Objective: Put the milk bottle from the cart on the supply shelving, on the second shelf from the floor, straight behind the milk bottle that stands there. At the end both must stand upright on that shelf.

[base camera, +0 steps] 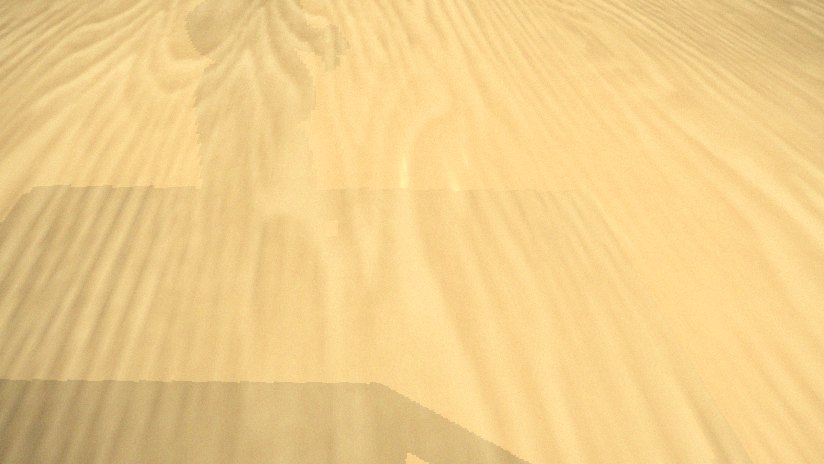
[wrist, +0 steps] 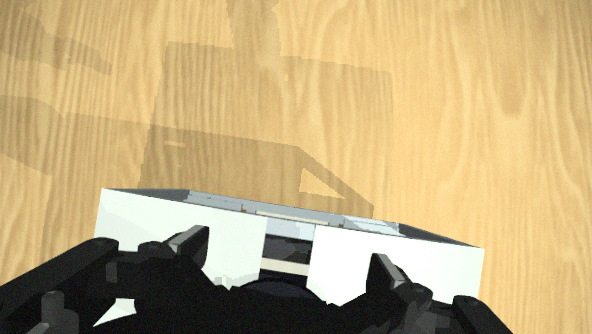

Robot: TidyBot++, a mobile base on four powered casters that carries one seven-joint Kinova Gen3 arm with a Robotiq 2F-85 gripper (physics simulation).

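Places are measured from the arm's base along level axes (x ahead, y left, z up), in metres.
Pixels of known places: gripper, fingertip midpoint: (wrist: 287,257).
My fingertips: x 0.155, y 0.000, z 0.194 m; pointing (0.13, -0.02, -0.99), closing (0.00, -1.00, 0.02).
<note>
Behind a point stands the place of what it marks.
My gripper (wrist: 287,257) @[x 0.155, y -0.001, z 0.194 m] is open in the wrist view, its two black fingers wide apart with no object between them. It hangs above the white top of my own mobile base (wrist: 395,265). Neither milk bottle shows in the base camera view or the wrist view. The cart and the supply shelving do not show in either view.
A light wooden floor (base camera: 518,259) @[x 0.428, y -0.110, z -0.397 m] (wrist: 450,125) @[x 0.418, y -0.377, z -0.397 m] stretches ahead of the base. Shadows with straight edges lie across it, with a narrower shadow reaching away at the upper left of the base camera view.
</note>
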